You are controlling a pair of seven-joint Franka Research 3 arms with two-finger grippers.
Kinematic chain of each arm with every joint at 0, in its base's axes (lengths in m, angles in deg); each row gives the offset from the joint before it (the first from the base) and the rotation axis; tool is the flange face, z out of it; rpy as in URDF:
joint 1: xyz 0 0 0.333 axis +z
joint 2: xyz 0 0 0 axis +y
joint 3: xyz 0 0 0.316 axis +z
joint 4: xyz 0.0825 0 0 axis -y
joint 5: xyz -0.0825 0 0.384 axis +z
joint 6: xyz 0 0 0 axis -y
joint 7: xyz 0.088 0 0 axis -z
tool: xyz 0 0 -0.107 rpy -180 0 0
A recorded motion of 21 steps. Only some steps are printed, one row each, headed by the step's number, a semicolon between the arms.
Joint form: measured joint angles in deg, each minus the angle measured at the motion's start. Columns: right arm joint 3, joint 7, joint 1, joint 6, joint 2, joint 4, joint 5; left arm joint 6, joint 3, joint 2, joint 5, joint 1, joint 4, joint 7.
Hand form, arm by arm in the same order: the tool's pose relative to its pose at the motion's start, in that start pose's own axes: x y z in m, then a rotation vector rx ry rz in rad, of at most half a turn. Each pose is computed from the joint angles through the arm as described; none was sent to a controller.
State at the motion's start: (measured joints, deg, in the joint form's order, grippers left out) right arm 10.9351 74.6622 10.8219 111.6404 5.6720 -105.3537 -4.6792; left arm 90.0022 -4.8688 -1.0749 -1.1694 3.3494 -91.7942 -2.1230
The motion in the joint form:
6: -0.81 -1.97 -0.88 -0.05 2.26 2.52 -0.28; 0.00 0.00 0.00 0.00 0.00 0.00 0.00
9: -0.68 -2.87 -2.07 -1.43 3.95 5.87 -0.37; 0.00 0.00 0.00 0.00 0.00 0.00 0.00
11: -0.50 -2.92 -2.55 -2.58 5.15 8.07 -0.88; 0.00 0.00 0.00 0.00 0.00 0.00 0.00
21: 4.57 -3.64 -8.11 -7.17 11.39 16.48 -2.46; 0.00 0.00 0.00 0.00 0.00 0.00 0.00
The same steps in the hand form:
6: 0.0218 -0.0059 0.0037 0.0024 0.0003 -0.0055; 0.0000 0.0000 0.0000 0.0000 0.0000 0.0000
9: 0.0381 -0.0116 -0.0036 0.0074 -0.0010 0.0000; 0.0000 0.0000 0.0000 0.0000 0.0000 0.0000
11: 0.0456 -0.0159 -0.0071 0.0036 0.0028 0.0037; 0.0000 0.0000 0.0000 0.0000 0.0000 0.0000
21: 0.0739 -0.0337 -0.0037 -0.0240 -0.0241 0.0049; 0.0000 0.0000 0.0000 0.0000 0.0000 0.0000

